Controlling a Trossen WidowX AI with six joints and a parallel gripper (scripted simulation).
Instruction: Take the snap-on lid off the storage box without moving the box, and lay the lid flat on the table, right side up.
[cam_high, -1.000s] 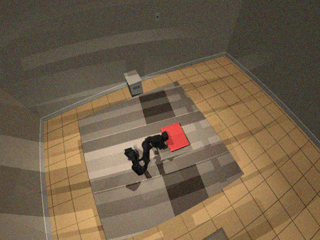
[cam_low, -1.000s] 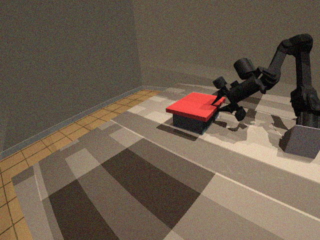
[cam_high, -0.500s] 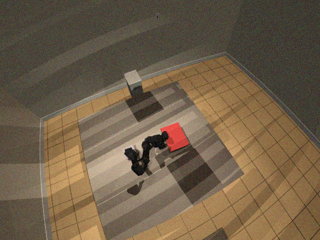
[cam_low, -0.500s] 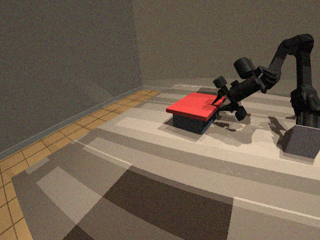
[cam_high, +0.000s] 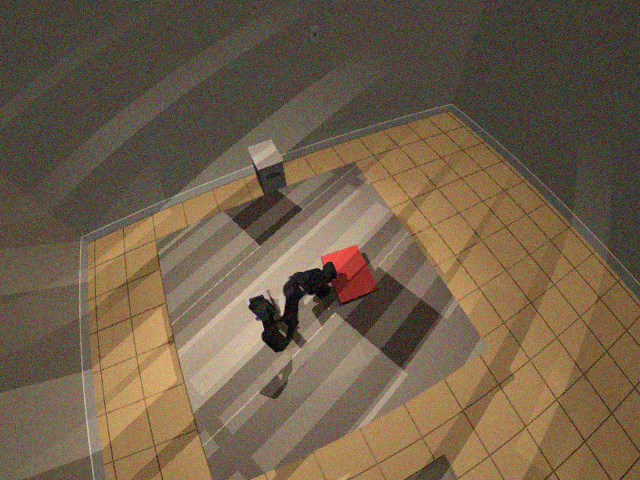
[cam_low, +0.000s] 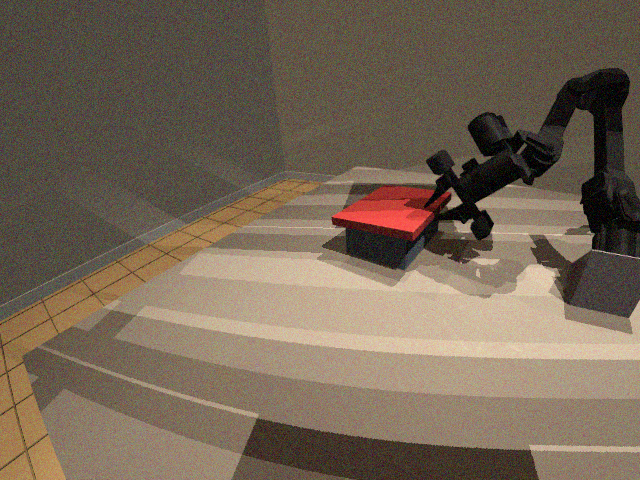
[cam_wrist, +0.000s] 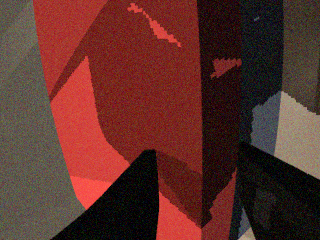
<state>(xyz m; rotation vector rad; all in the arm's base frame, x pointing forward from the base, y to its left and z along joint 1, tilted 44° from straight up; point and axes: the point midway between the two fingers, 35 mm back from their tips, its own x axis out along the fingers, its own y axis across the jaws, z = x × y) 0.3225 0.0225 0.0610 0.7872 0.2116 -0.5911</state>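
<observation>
Now: gripper tip 8 cm short of the red lid. Round my gripper tip: blue-grey box 8 cm ahead, 4 cm below.
</observation>
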